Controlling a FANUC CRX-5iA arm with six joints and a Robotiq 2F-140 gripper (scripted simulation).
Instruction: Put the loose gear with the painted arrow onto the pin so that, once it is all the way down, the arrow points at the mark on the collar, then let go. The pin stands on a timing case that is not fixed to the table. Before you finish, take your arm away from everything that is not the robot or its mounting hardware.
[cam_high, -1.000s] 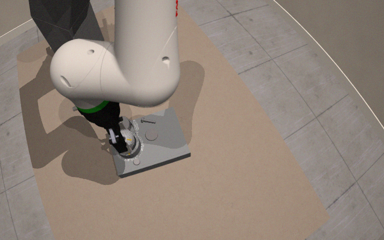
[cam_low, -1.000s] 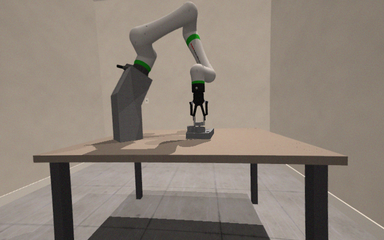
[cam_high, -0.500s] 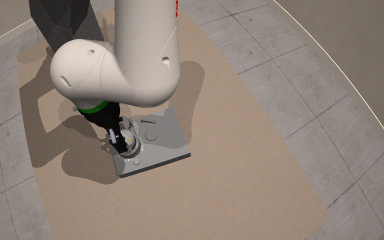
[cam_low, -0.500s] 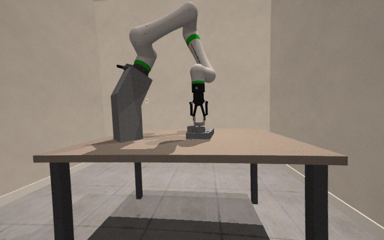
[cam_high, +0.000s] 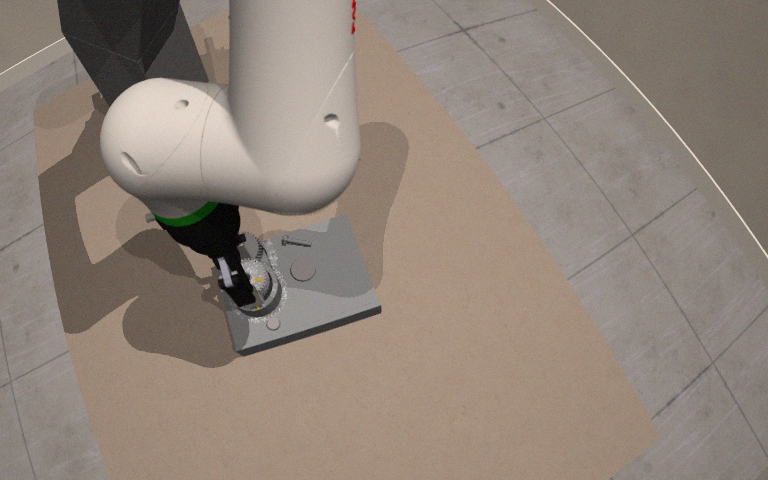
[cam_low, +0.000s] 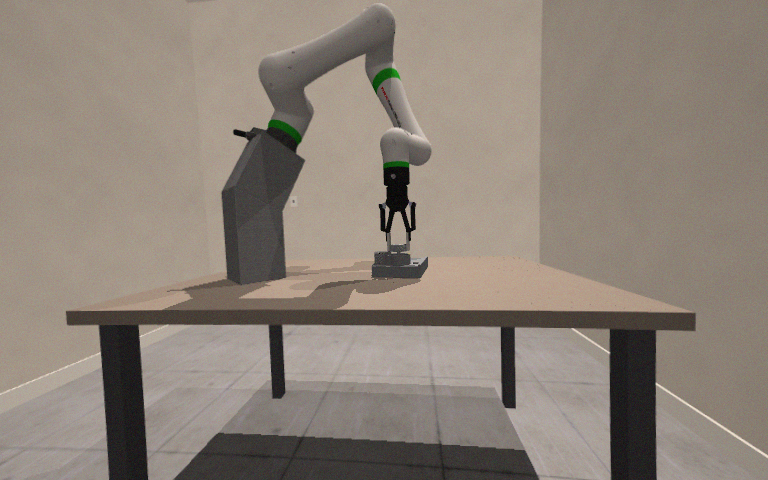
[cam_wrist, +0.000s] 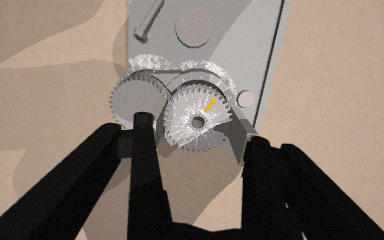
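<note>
My hand is 2 cm above the gear. Also, from my hand: round disc: 8 cm to the left, 8 cm below, 1 cm behind; bolt: 9 cm to the left, 7 cm below, 6 cm behind.
</note>
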